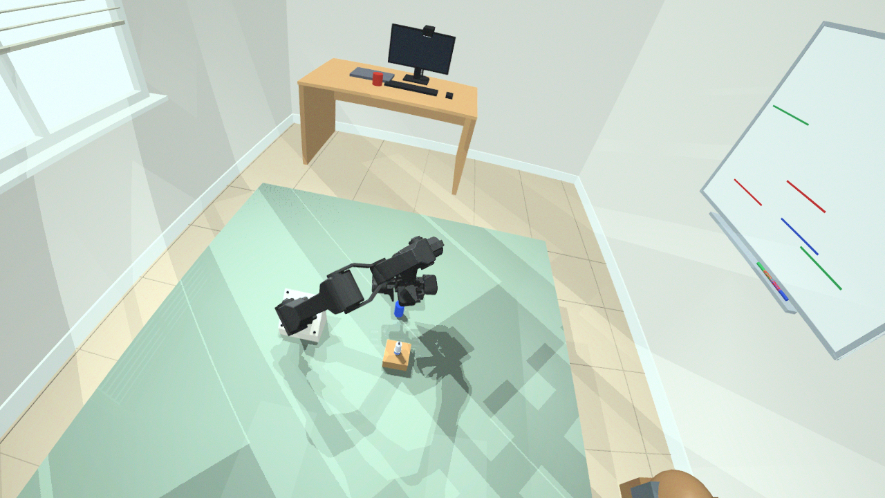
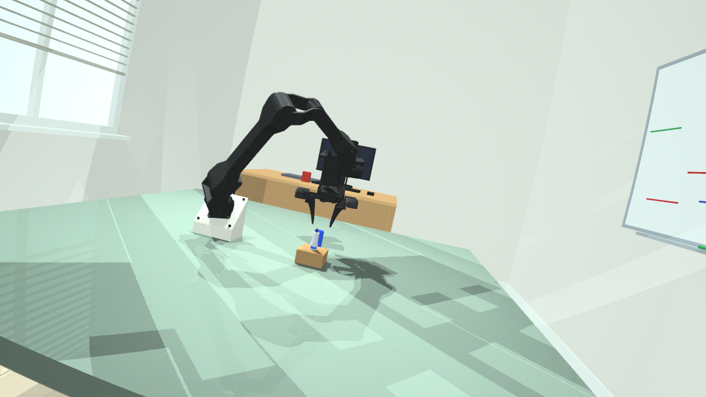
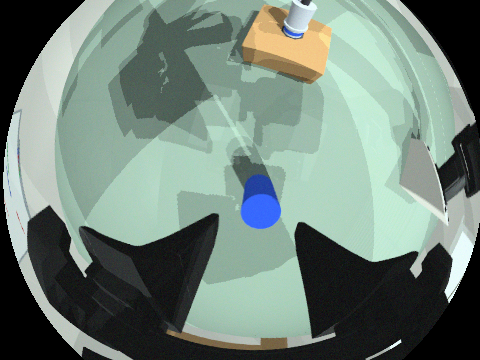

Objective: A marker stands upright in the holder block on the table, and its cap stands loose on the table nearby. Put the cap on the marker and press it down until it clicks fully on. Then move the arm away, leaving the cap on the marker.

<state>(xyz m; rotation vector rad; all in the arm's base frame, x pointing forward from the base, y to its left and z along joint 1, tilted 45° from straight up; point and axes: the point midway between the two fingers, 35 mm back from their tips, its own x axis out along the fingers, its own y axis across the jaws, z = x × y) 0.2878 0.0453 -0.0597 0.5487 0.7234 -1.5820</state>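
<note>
Right now my gripper tip is 4 cm above the blue marker cap. Also, from my gripper tip: tan holder block (1 cm behind, 16 cm to the right, 5 cm below).
</note>
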